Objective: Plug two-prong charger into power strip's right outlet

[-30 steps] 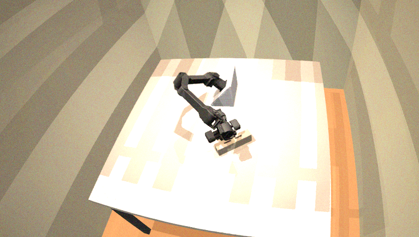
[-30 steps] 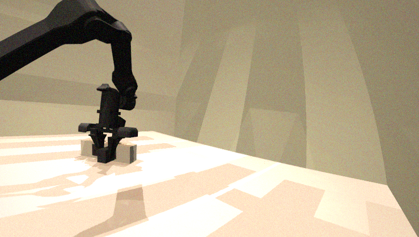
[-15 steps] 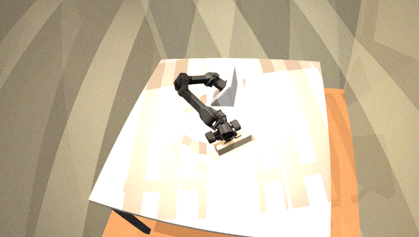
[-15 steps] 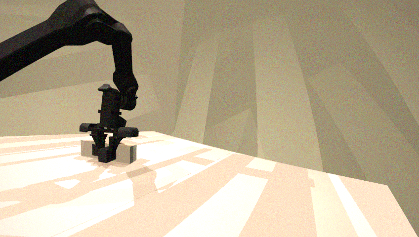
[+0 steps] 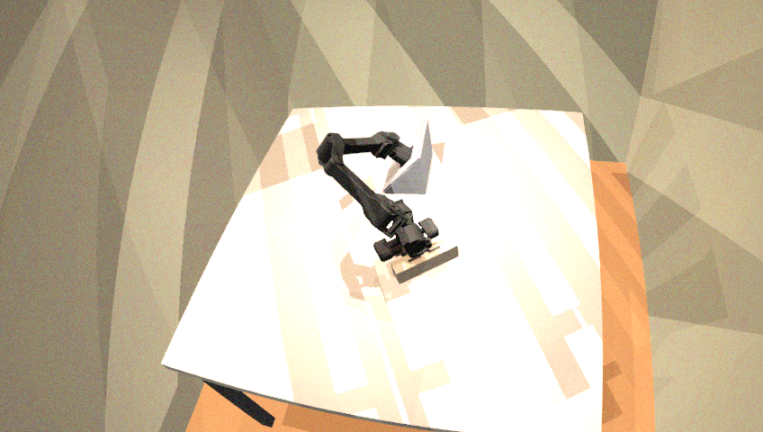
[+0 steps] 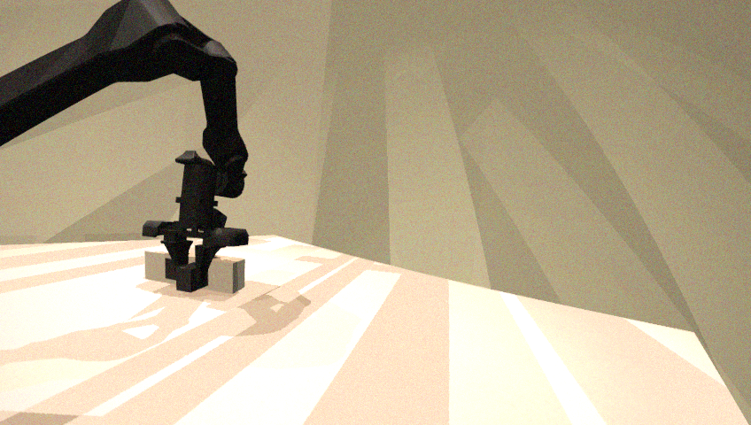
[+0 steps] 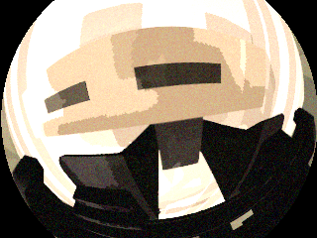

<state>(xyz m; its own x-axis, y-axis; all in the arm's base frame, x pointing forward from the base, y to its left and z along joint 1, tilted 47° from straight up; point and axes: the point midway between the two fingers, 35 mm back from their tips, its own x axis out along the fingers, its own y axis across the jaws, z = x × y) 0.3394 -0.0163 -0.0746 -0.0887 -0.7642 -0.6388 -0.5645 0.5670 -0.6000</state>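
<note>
Now: the charger 10 mm to the left of my gripper tip, 10 mm ahead of it and 10 mm above it.
</note>
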